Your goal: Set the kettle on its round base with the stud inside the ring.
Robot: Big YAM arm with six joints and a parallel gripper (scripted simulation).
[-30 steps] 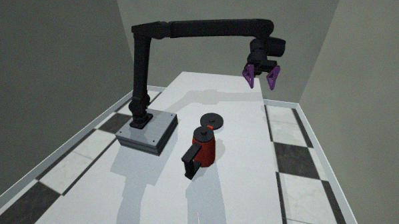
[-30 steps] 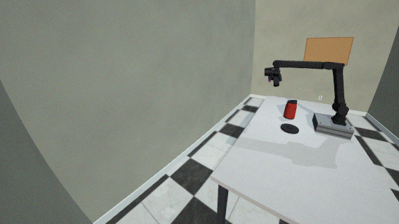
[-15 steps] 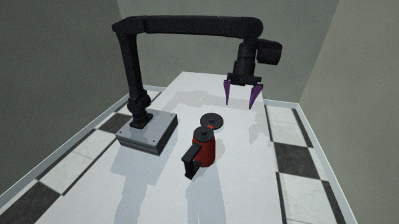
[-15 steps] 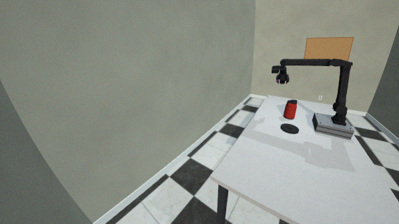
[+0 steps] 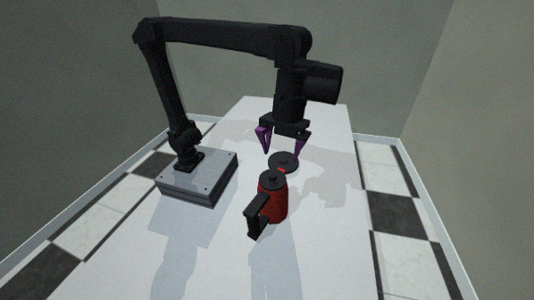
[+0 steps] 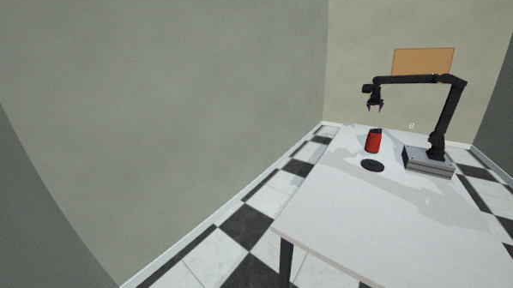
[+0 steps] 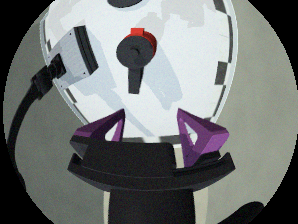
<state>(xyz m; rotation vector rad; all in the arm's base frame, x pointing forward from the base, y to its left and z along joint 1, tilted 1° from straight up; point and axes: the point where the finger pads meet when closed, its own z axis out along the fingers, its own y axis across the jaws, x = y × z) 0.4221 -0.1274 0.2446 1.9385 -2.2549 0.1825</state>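
Right now my hand is 4 cm past the red kettle, 2 cm to the right of it and 23 cm above it. Also, from my hand: round black base: 5 cm behind, 31 cm to the left, 31 cm below.
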